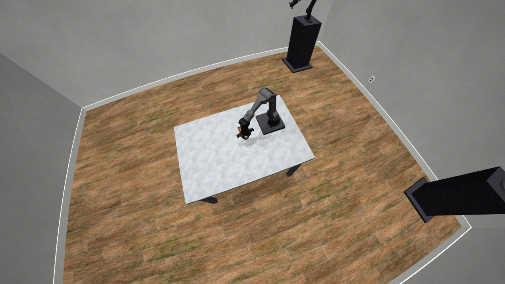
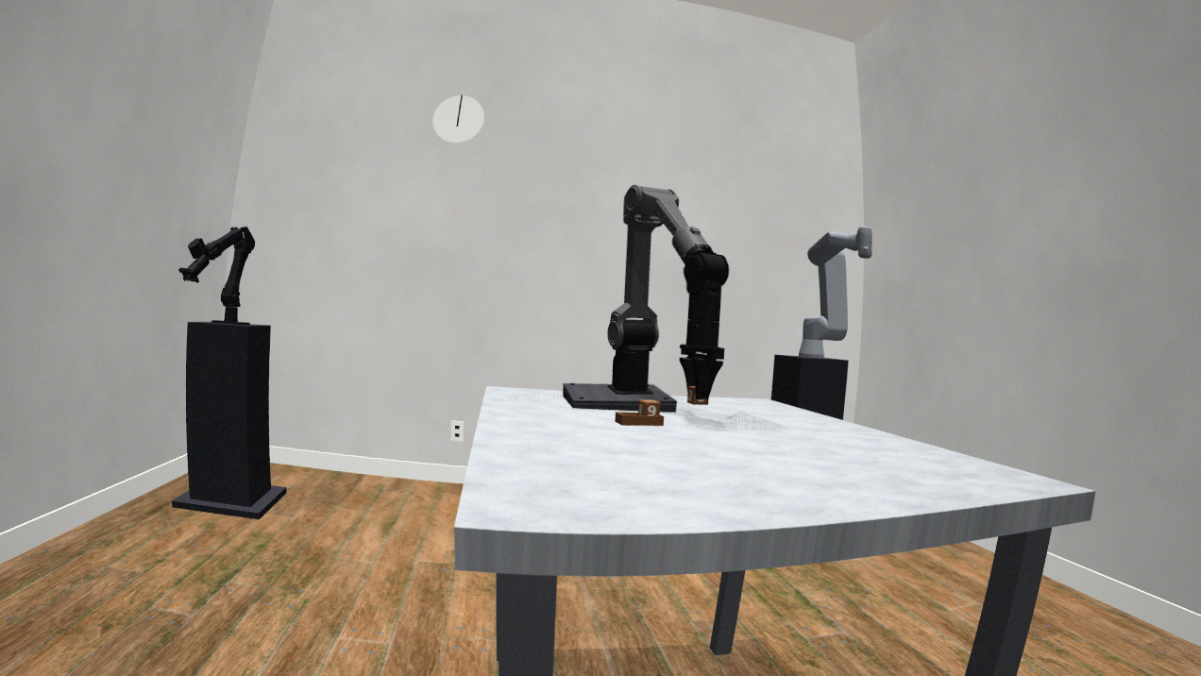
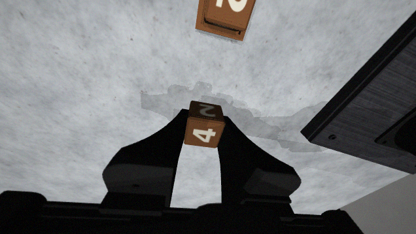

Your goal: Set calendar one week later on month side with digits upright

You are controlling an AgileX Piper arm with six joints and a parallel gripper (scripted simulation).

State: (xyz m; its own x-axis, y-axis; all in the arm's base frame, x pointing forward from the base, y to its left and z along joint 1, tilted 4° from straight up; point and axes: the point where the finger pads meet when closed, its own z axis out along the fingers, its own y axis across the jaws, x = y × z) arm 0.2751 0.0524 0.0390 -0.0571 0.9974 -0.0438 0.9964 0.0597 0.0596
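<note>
The tray is 10 mm ahead of my hand, 110 mm to the right of it and 40 mm below it. Round my hand: brown cube right at my hand.
</note>
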